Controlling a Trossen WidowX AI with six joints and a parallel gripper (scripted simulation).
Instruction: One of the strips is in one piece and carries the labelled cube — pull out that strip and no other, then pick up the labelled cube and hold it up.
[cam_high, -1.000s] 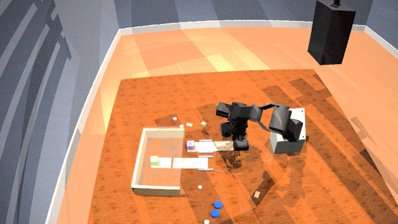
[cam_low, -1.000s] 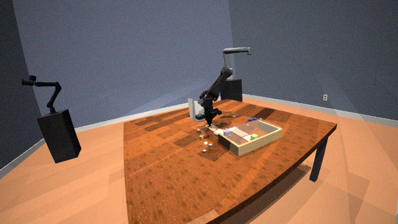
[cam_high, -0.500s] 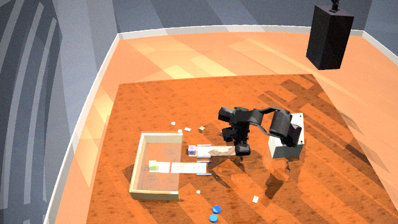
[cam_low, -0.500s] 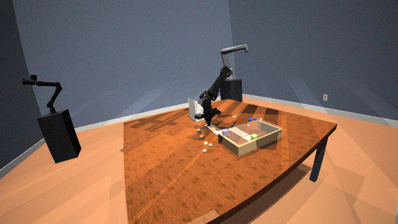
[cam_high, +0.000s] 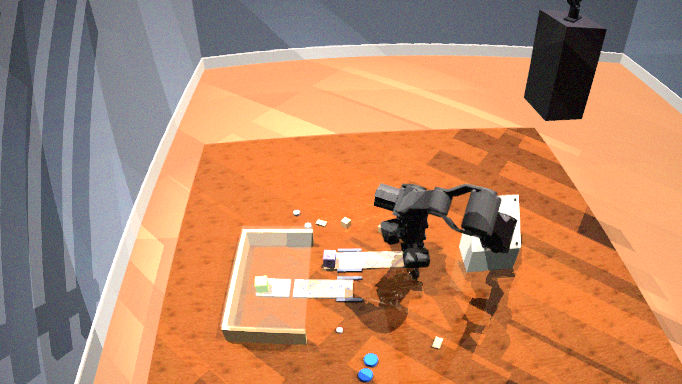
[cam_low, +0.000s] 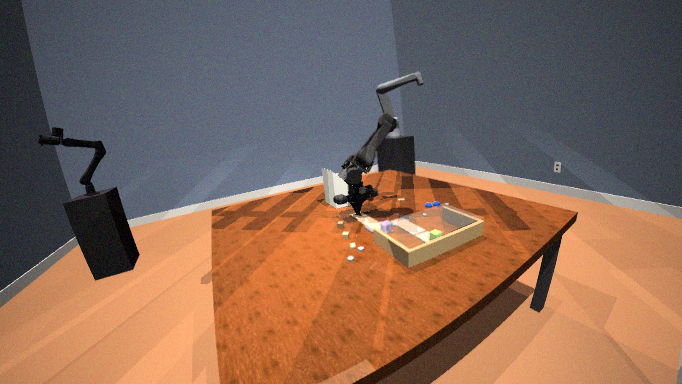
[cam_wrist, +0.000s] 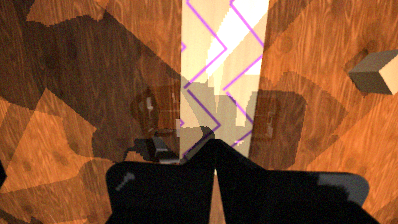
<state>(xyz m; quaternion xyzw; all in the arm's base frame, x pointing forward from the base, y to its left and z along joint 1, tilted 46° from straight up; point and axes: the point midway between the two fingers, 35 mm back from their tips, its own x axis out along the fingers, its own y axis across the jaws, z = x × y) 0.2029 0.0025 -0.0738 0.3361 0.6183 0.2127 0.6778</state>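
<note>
Now: the zigzag strip 10 cm ahead of my gripper tip and 1 cm to the right of it. The rest, counted from my gripper tip: grey peg 21 cm ahead, 19 cm to the left.
</note>
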